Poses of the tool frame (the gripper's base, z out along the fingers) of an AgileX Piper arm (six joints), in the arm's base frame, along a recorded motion.
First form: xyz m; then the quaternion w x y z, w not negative.
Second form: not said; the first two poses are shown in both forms.
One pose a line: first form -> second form
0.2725 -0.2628 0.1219 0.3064 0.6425 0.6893 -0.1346 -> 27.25 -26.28 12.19 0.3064 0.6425 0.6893 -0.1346
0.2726 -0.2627 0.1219 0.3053 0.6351 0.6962 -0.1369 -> 27.26 -26.27 12.19 0.3053 0.6351 0.6962 -0.1369
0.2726 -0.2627 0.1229 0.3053 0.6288 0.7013 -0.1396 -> 27.26 -26.27 12.29 0.3053 0.6288 0.7013 -0.1396
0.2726 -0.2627 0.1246 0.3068 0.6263 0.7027 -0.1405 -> 27.26 -26.27 12.46 0.3068 0.6263 0.7027 -0.1405
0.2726 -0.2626 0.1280 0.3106 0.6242 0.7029 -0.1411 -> 27.26 -26.26 12.80 0.3106 0.6242 0.7029 -0.1411
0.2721 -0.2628 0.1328 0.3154 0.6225 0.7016 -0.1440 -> 27.21 -26.28 13.28 0.3154 0.6225 0.7016 -0.1440
